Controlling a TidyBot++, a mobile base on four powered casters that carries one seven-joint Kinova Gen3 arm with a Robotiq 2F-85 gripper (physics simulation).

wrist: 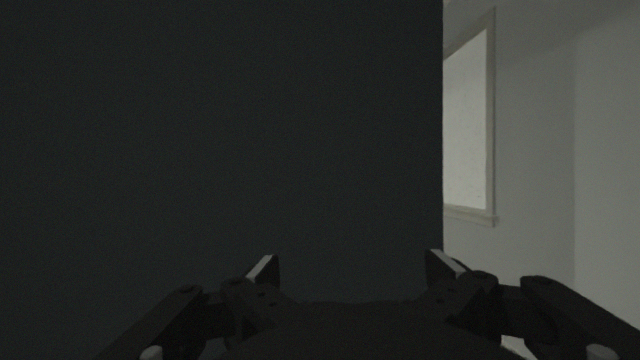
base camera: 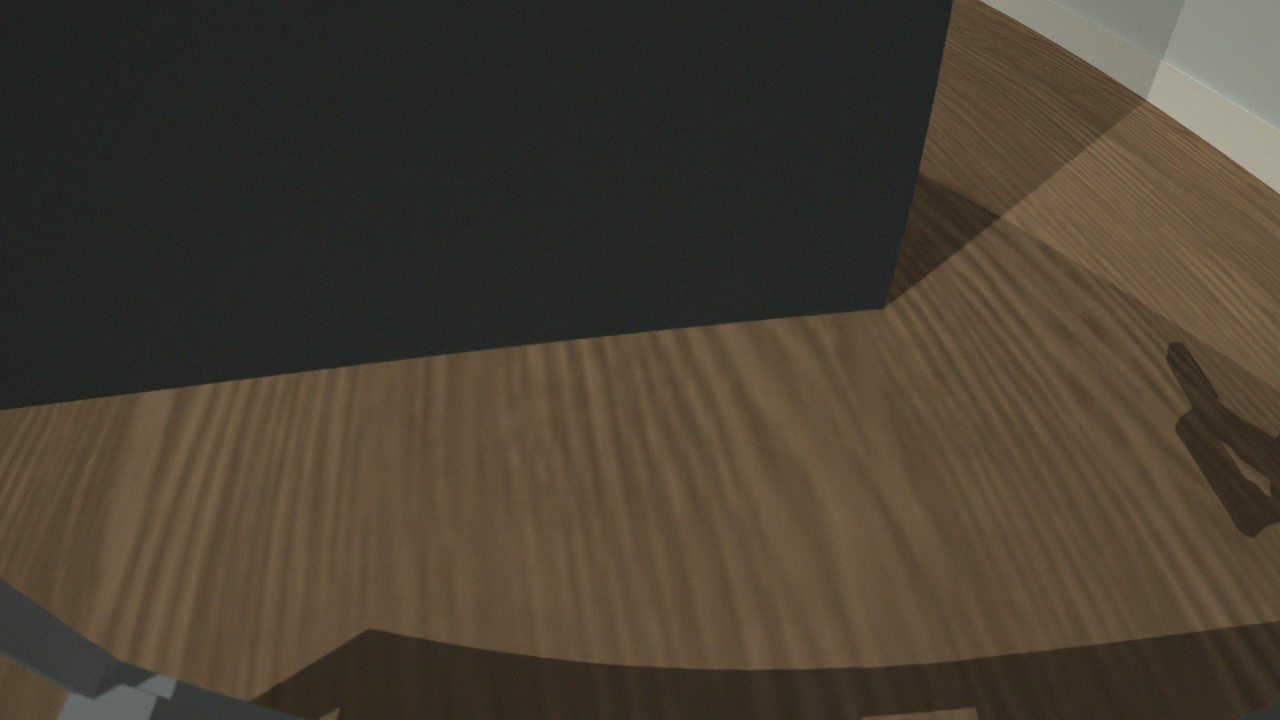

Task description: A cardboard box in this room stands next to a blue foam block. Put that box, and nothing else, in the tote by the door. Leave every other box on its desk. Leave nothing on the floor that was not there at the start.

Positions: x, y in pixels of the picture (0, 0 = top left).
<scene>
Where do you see a window with blinds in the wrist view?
469, 60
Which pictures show the gripper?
The wrist view only.
</scene>
